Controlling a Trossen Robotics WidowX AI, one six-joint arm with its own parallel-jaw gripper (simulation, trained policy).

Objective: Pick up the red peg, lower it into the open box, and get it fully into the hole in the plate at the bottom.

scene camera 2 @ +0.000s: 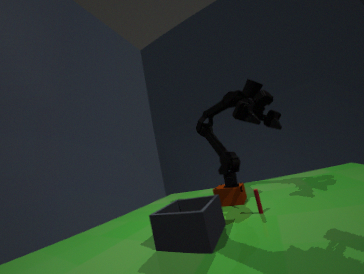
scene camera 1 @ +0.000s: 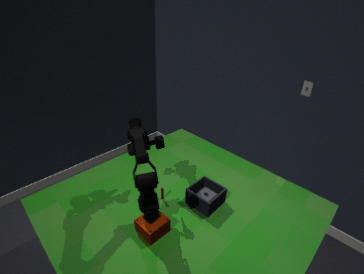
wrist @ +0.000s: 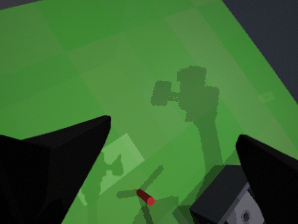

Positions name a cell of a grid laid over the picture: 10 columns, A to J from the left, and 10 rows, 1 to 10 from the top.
Labels:
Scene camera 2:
my gripper: H5
dark box: F9
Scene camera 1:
dark box: F8
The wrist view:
my gripper: F6

